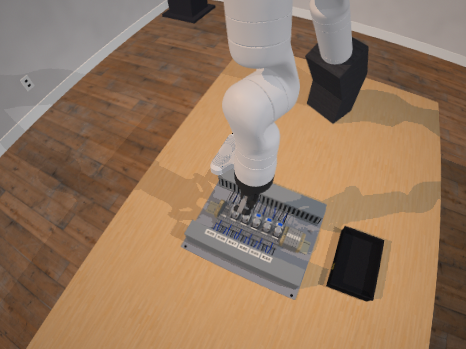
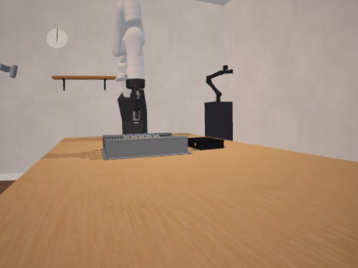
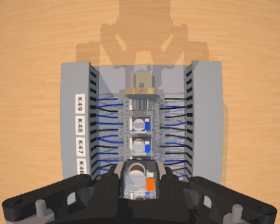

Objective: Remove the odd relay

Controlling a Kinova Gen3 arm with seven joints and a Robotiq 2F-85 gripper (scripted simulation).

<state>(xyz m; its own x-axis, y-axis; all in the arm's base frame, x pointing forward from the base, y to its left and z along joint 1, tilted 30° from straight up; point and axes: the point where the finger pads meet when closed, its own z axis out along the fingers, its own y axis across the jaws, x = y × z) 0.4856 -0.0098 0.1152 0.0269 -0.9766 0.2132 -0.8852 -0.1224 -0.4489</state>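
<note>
Right now the black parts tray is 300 mm to the left of my hand, 130 mm below it and 20 mm behind it. Also, from my hand: relay: 10 mm below.
</note>
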